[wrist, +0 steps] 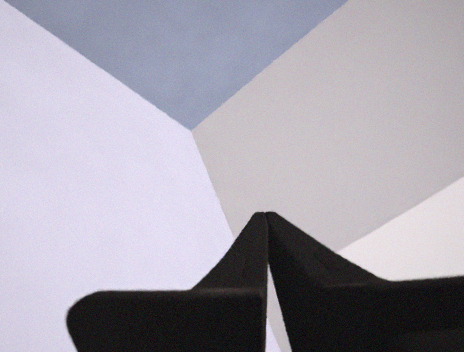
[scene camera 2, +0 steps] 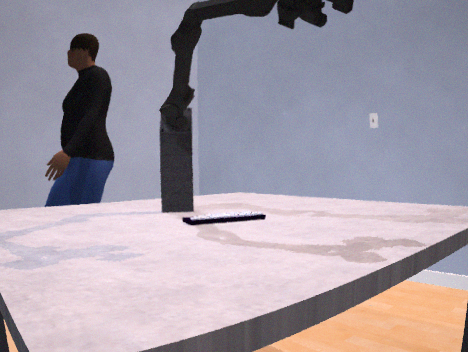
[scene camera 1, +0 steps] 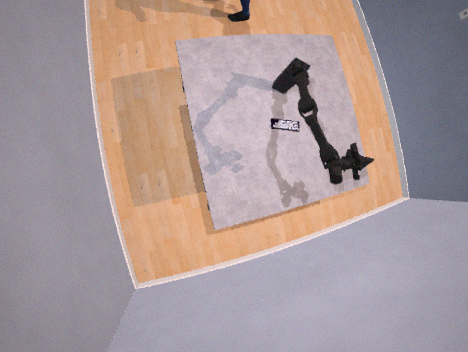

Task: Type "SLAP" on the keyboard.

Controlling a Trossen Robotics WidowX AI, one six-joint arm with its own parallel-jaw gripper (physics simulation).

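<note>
There's the gripper (wrist: 264, 221), and there's also a keyboard (scene camera 2: 246, 215), though in the wrist view that keyboard is out of frame.
</note>
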